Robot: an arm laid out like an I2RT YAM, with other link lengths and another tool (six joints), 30 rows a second.
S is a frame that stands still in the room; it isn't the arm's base.
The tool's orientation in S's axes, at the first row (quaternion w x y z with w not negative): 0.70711, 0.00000, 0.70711, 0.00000
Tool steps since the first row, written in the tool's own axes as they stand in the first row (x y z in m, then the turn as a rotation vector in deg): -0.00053, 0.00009, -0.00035, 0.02, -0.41, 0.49; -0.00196, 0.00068, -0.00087, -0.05, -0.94, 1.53; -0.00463, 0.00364, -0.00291, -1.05, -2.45, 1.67; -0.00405, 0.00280, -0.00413, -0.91, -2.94, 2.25; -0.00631, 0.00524, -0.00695, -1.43, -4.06, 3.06; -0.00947, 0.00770, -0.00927, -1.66, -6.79, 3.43; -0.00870, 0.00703, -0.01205, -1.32, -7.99, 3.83; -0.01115, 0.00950, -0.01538, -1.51, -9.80, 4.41; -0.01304, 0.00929, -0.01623, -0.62, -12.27, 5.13; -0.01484, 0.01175, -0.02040, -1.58, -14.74, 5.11; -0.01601, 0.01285, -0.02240, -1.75, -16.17, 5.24; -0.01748, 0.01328, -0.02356, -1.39, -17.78, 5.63
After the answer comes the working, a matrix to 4 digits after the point.
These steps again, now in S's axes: -0.00035, 0.00009, 0.00053, 0.49, -0.41, -0.02; -0.00087, 0.00068, 0.00196, 1.53, -0.94, 0.05; -0.00291, 0.00364, 0.00463, 1.67, -2.45, 1.05; -0.00413, 0.00280, 0.00405, 2.25, -2.94, 0.91; -0.00695, 0.00524, 0.00631, 3.06, -4.06, 1.43; -0.00927, 0.00770, 0.00947, 3.43, -6.79, 1.66; -0.01205, 0.00703, 0.00870, 3.83, -7.99, 1.32; -0.01538, 0.00950, 0.01115, 4.41, -9.80, 1.51; -0.01623, 0.00929, 0.01304, 5.13, -12.27, 0.62; -0.02040, 0.01175, 0.01484, 5.11, -14.74, 1.58; -0.02240, 0.01285, 0.01601, 5.24, -16.17, 1.75; -0.02356, 0.01328, 0.01748, 5.63, -17.78, 1.39
The tool's axes in the first row as the columns of a matrix, in S's axes (rounded; the answer above uses it unrounded):
0.0000, 0.0000, 1.0000
0.0000, 1.0000, 0.0000
-1.0000, 0.0000, 0.0000

